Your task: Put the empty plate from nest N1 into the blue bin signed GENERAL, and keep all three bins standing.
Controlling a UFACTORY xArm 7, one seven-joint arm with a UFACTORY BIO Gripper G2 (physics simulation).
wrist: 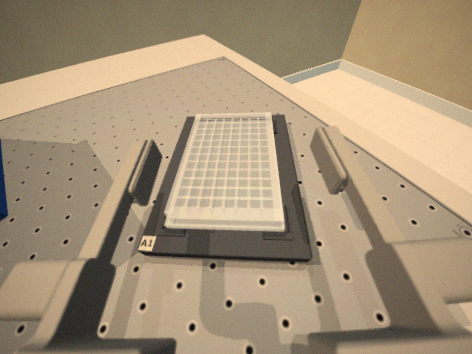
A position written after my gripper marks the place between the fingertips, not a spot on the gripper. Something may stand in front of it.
Note:
In view: my gripper [234,141], a plate [228,179] and a dark nest [210,244].

